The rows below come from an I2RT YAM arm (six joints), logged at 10 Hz.
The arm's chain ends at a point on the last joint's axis. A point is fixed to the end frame.
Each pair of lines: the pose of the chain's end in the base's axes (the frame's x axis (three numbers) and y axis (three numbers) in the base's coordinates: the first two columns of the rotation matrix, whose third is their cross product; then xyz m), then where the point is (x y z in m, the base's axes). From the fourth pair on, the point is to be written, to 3 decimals.
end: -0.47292 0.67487 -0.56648 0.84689 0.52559 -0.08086 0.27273 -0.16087 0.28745
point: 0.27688 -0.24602 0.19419
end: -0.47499 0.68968 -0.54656 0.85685 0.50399 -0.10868 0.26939 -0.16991 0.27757
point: 0.26803 -0.25467 0.18387
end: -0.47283 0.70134 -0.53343 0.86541 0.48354 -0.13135 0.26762 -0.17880 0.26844
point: 0.26174 -0.26341 0.17478
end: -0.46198 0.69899 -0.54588 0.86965 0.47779 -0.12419 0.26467 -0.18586 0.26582
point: 0.260 -0.271 0.173
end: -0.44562 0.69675 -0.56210 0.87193 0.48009 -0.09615 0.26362 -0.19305 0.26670
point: 0.262 -0.279 0.174
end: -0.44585 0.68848 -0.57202 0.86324 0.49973 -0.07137 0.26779 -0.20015 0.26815
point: 0.270 -0.285 0.175
